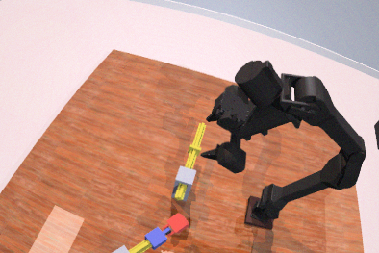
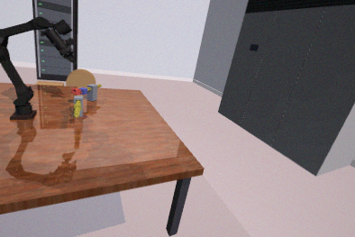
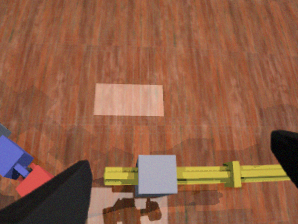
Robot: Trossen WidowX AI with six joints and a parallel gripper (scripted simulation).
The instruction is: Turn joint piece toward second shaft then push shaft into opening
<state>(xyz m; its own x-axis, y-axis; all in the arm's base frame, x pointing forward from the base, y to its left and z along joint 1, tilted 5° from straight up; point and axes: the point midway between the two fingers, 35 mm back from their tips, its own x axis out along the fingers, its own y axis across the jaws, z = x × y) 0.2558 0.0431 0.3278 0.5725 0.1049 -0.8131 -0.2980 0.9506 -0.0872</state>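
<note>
Right now my gripper tip is 3 cm past the red square joint piece, 13 cm to the right of it and 22 cm above it.
</note>
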